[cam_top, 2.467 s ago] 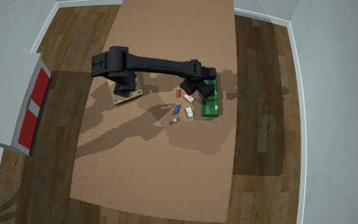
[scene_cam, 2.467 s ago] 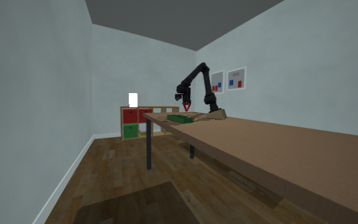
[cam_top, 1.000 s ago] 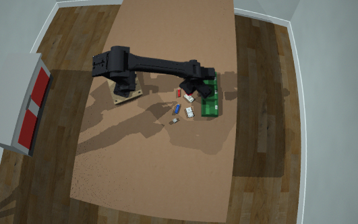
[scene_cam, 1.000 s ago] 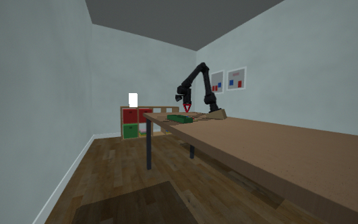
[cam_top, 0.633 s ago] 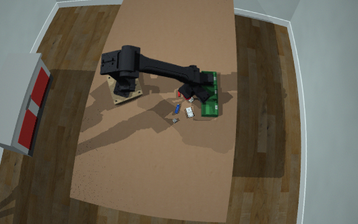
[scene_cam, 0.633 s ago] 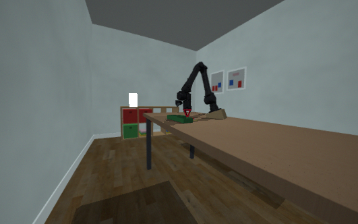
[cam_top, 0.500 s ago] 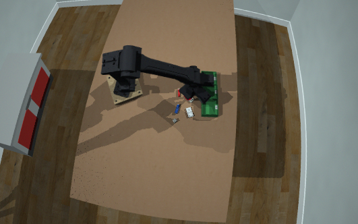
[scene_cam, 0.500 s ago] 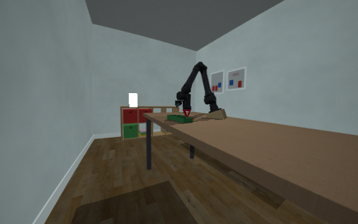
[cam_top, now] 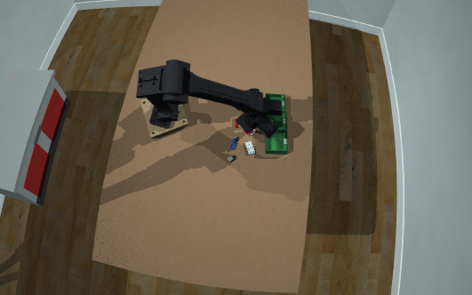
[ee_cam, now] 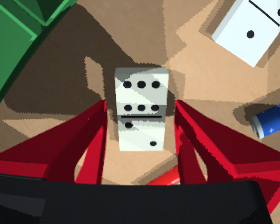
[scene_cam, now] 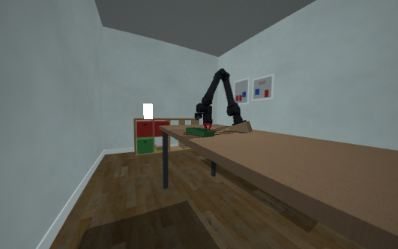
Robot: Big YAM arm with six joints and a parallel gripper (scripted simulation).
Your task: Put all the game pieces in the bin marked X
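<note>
Right now my hand is 6 cm past the small red piece, 2 cm to the right of it and 1 cm above it. Also, from my hand: green bin (10 cm ahead, 4 cm to the left, 1 cm above); white domino-like piece (8 cm to the right, 2 cm ahead, 1 cm below); blue cylinder (7 cm to the right, 5 cm behind).
</note>
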